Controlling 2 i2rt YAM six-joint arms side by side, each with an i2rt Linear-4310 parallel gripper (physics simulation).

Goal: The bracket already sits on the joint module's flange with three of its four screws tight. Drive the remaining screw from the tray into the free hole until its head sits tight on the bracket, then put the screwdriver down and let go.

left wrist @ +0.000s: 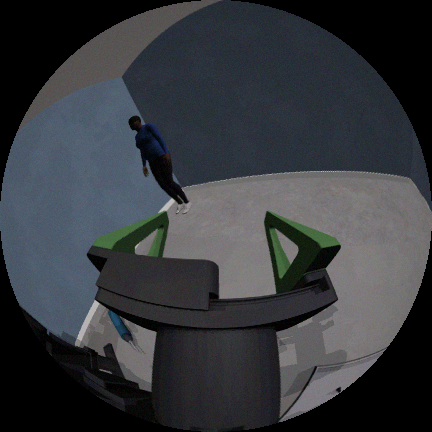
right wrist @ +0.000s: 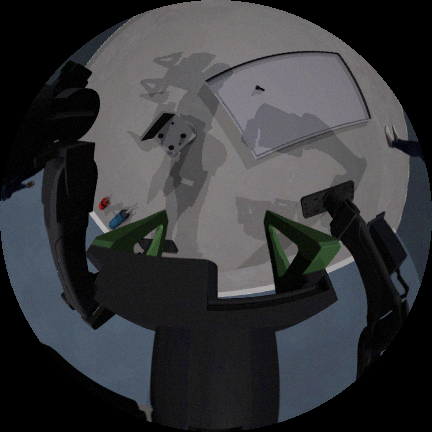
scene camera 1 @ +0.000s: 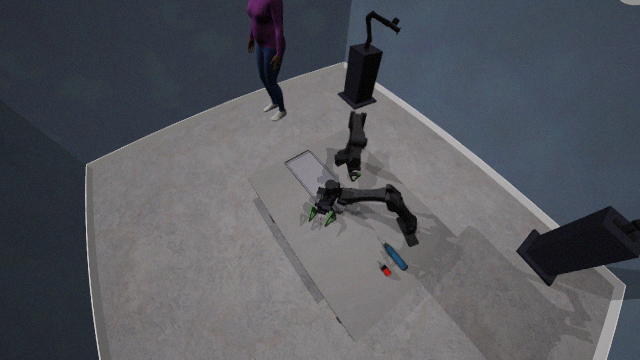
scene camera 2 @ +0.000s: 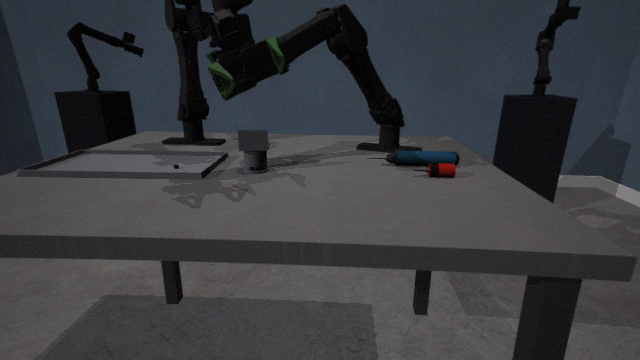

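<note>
The blue screwdriver lies on the table. The grey bracket sits on the joint module; its plate shows three larger dark spots and a smaller one beside the upright flap. One dark screw lies in the tray. My left gripper is open and empty, high above the table. My right gripper is open and empty, raised behind it. The left arm hides the bracket in scene camera 1.
A short red-handled tool lies beside the blue screwdriver. The left forearm reaches across the table close to the right gripper. A person and two dark pedestals stand away from the table.
</note>
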